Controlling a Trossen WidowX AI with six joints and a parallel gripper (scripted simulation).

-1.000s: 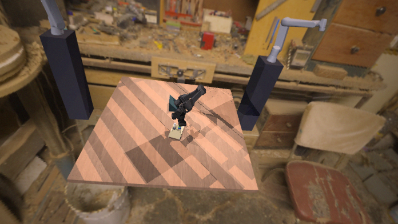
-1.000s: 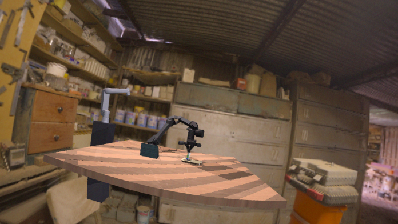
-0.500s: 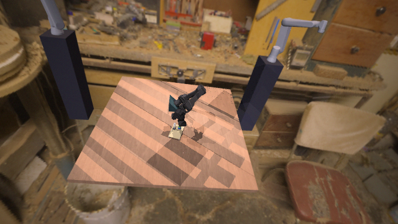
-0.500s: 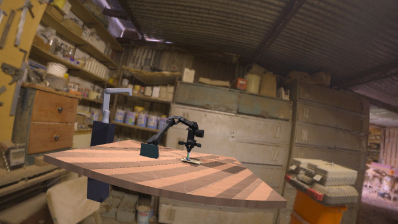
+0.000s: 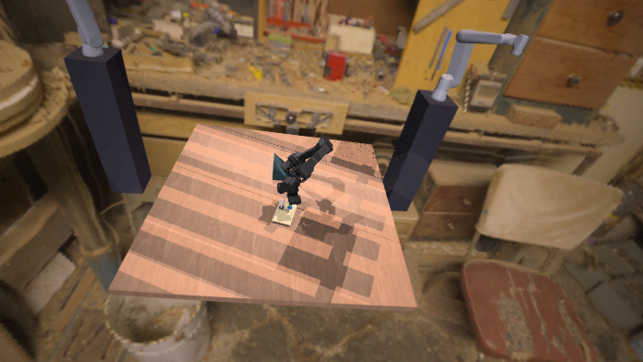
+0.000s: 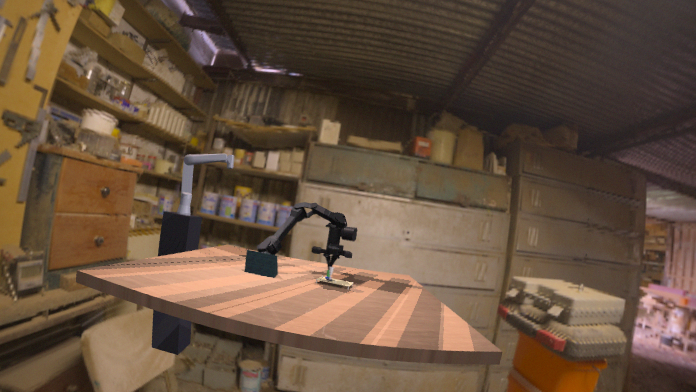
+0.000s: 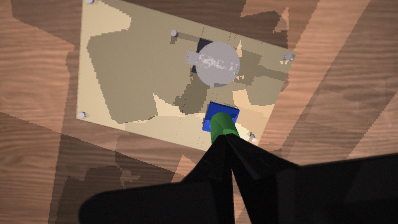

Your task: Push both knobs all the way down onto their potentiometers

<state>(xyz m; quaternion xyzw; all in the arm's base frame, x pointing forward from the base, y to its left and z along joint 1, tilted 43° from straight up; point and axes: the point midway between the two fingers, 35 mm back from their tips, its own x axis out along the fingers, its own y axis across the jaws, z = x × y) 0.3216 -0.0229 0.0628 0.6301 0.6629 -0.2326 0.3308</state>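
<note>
The grey knob lies 10 mm ahead of my gripper tip, 50 mm to the right of it and 10 mm above it. Round my gripper tip: potentiometer with knob (10 mm ahead, 50 mm to the right, 10 mm below); then green knob (20 mm below).
</note>
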